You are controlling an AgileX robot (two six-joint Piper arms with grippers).
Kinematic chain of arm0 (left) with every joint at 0, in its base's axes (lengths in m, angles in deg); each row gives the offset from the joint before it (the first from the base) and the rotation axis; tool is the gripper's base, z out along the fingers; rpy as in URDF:
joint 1: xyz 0 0 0.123 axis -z
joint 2: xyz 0 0 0 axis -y
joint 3: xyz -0.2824 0 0.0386 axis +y
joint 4: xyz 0.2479 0 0.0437 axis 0.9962 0 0.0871
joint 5: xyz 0 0 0 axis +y
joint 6: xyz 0.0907 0 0.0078 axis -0.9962 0 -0.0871
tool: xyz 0 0 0 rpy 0 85 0
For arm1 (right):
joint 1: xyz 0 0 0.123 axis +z
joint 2: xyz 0 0 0 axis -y
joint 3: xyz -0.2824 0 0.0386 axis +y
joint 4: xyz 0.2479 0 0.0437 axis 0.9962 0 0.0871
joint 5: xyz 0 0 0 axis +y
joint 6: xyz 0.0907 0 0.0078 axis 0.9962 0 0.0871
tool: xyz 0 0 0 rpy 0 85 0
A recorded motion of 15 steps. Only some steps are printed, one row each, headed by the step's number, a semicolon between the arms.
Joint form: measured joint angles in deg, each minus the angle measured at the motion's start. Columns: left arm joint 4, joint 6, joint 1, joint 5, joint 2, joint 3; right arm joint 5, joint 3, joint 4, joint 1, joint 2, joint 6.
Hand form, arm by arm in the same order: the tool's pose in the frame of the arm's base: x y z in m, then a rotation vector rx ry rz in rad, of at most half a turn. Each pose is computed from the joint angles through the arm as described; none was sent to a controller.
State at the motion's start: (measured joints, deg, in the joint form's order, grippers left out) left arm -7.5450 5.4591 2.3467 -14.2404 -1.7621 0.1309; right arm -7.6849 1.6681 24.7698 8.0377 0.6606 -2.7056
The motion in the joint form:
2: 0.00 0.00 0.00 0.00 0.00 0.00; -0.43 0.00 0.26 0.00 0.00 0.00
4: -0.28 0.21 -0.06 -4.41 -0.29 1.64; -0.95 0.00 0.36 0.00 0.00 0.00
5: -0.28 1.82 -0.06 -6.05 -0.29 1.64; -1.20 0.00 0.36 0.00 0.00 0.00
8: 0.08 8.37 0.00 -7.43 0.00 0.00; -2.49 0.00 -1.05 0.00 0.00 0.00
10: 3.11 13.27 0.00 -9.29 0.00 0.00; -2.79 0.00 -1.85 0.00 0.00 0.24
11: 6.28 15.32 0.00 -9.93 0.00 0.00; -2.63 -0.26 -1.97 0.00 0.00 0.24
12: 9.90 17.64 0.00 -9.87 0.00 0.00; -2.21 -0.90 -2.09 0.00 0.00 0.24
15: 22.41 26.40 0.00 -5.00 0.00 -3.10; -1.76 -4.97 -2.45 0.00 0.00 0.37
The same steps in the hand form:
2: 0.0551 0.0007 0.2326 -0.1434 1.2649 -0.2069; 0.0551 0.0024 0.2154 0.2195 1.3668 0.3992
4: 0.0552 0.0017 0.2292 -0.1536 1.2209 -0.2069; 0.0550 0.0020 0.2162 0.2228 1.3580 0.3987
5: 0.0543 0.0021 0.2317 -0.1705 1.1906 -0.2305; 0.0550 0.0018 0.2165 0.2237 1.3537 0.3979
8: 0.0510 0.0023 0.2435 -0.2260 1.1254 -0.3311; 0.0546 0.0012 0.2185 0.2086 1.3323 0.3760
10: 0.0496 0.0008 0.2463 -0.2252 1.0917 -0.3757; 0.0544 0.0012 0.2190 0.2012 1.3271 0.3687
11: 0.0491 -0.0012 0.2473 -0.1955 1.0847 -0.3754; 0.0542 0.0013 0.2203 0.1985 1.3254 0.3684
12: 0.0490 -0.0035 0.2472 -0.1634 1.0913 -0.3740; 0.0536 0.0015 0.2235 0.1944 1.3214 0.3697
15: 0.0479 -0.0096 0.2572 -0.0786 1.1432 -0.3605; 0.0484 0.0011 0.2466 0.1831 1.2581 0.3785

